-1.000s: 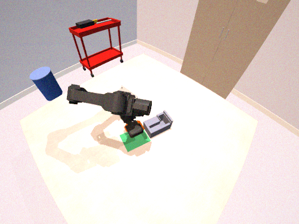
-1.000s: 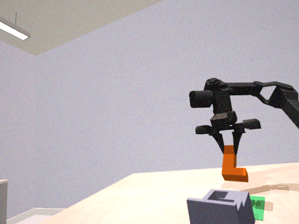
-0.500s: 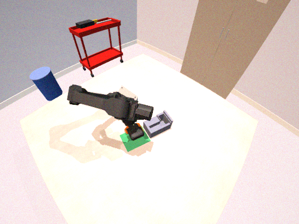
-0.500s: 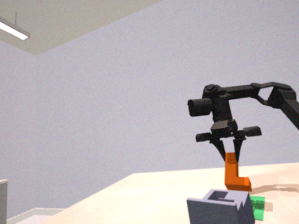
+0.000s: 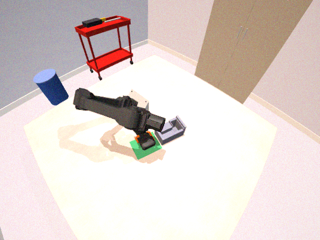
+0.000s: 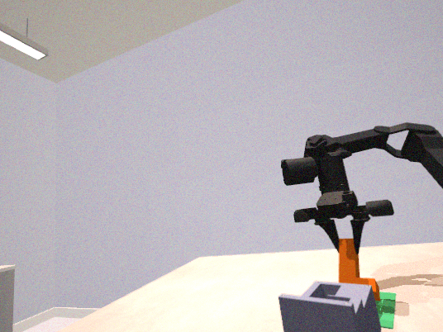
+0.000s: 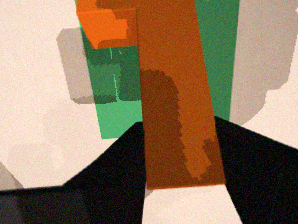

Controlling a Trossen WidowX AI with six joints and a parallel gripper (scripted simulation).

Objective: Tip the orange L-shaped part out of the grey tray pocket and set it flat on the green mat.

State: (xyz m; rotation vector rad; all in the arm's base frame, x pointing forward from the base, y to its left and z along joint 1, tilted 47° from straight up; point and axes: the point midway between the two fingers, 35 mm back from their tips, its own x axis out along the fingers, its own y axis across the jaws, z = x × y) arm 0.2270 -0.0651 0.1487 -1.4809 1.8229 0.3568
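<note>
The orange L-shaped part is 30 mm to the left of my gripper tip and 30 mm below it. Round my gripper tip: green mat: 110 mm below, 20 mm to the left, 10 mm ahead.
</note>
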